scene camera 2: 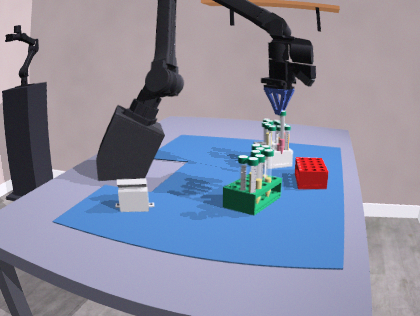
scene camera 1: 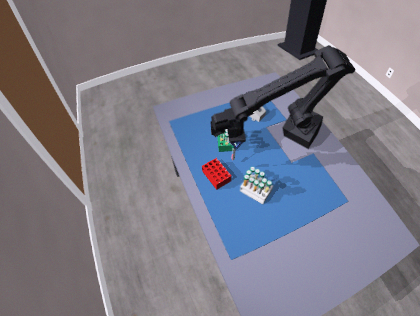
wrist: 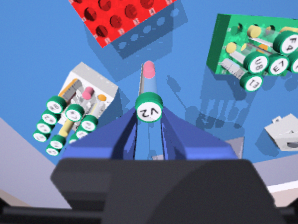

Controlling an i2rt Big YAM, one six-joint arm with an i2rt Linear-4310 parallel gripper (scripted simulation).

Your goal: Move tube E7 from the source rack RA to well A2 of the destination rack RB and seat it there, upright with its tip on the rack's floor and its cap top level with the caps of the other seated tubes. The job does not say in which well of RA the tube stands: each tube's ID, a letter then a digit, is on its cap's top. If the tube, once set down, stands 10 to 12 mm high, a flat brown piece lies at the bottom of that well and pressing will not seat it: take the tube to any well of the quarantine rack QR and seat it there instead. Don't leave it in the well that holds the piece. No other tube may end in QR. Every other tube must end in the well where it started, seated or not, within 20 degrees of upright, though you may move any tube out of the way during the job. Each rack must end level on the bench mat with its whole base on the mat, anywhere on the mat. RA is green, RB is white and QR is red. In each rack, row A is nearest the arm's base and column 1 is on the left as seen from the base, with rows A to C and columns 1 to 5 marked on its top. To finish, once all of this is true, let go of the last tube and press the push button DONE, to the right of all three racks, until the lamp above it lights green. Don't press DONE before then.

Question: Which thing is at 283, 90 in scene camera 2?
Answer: My gripper.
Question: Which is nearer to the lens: the red rack QR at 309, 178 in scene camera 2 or the green rack RA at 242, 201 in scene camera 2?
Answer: The green rack RA.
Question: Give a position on a white rack RB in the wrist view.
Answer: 90, 78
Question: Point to a grey done button box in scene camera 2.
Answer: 132, 193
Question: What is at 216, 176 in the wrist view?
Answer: My gripper.
